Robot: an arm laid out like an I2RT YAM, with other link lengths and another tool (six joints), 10 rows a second.
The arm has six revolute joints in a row. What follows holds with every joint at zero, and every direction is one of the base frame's.
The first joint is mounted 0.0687 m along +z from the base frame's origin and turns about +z.
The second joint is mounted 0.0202 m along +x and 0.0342 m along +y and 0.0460 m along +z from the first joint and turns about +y.
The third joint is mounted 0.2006 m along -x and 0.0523 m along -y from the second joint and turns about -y.
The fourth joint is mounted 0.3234 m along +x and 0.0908 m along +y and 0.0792 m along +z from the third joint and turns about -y.
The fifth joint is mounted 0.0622 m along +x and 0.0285 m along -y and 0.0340 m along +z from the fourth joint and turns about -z.
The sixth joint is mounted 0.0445 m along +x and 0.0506 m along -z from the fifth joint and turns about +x.
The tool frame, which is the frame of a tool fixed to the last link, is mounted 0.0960 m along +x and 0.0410 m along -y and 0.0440 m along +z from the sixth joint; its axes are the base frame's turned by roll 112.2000, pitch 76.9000 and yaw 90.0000 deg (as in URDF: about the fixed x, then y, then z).
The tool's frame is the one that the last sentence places.
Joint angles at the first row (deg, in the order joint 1, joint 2, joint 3, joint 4, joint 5, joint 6):
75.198, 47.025, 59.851, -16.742, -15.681, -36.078
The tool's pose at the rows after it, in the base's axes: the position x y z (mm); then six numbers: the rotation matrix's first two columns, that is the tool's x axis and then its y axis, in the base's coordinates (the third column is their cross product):
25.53 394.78 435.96 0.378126 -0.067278 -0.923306 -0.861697 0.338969 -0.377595
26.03 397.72 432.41 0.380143 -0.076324 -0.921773 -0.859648 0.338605 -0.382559
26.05 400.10 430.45 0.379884 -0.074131 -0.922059 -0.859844 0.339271 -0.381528
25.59 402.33 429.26 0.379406 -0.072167 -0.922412 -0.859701 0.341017 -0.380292
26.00 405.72 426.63 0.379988 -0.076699 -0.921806 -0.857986 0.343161 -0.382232
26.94 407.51 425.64 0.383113 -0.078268 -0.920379 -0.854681 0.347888 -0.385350
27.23 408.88 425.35 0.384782 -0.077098 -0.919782 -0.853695 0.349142 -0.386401
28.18 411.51 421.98 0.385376 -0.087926 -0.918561 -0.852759 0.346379 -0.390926
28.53 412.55 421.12 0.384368 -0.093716 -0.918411 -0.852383 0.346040 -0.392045
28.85 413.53 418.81 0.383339 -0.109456 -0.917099 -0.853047 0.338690 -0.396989
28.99 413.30 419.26 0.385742 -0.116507 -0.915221 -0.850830 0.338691 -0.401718
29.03 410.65 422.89 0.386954 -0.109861 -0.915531 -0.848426 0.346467 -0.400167
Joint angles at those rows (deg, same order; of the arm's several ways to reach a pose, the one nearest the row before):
75.445, 48.148, 60.182, -16.651, -15.214, -36.479
75.562, 48.664, 60.123, -16.572, -14.887, -36.717
75.694, 49.024, 59.864, -15.814, -14.773, -36.655
75.960, 49.432, 59.772, -15.158, -14.462, -36.565
76.161, 50.113, 59.794, -14.685, -14.027, -36.629
76.183, 50.497, 59.805, -14.276, -13.684, -36.812
76.202, 50.821, 59.876, -13.928, -13.616, -36.891
76.158, 51.371, 59.997, -14.148, -13.540, -37.086
76.199, 51.660, 60.220, -14.397, -13.377, -37.095
76.136, 51.989, 60.661, -15.536, -13.453, -37.282
76.148, 52.095, 61.051, -16.192, -13.239, -37.519
76.155, 51.604, 61.072, -16.148, -12.963, -37.463

